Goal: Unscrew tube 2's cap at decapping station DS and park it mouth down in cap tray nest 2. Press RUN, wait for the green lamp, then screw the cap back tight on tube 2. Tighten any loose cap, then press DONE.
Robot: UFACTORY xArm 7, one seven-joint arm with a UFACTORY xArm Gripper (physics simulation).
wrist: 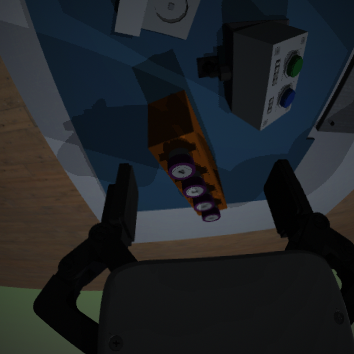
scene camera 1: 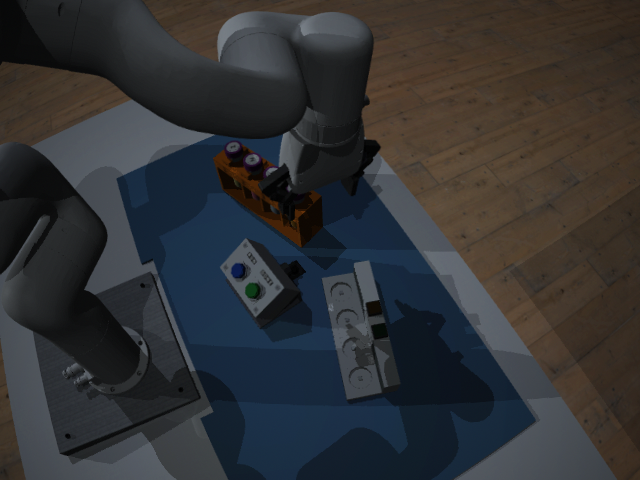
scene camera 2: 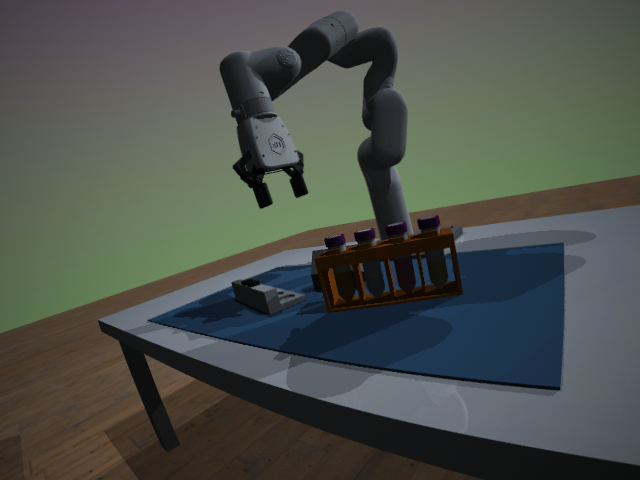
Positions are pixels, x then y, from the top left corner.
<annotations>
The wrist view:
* my gripper: 203, 175
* grey button box: 257, 51
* blue mat: 105, 79
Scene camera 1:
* my gripper: 318, 200
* grey button box: 278, 294
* blue mat: 277, 395
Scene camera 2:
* my gripper: 285, 200
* blue mat: 506, 328
</annotations>
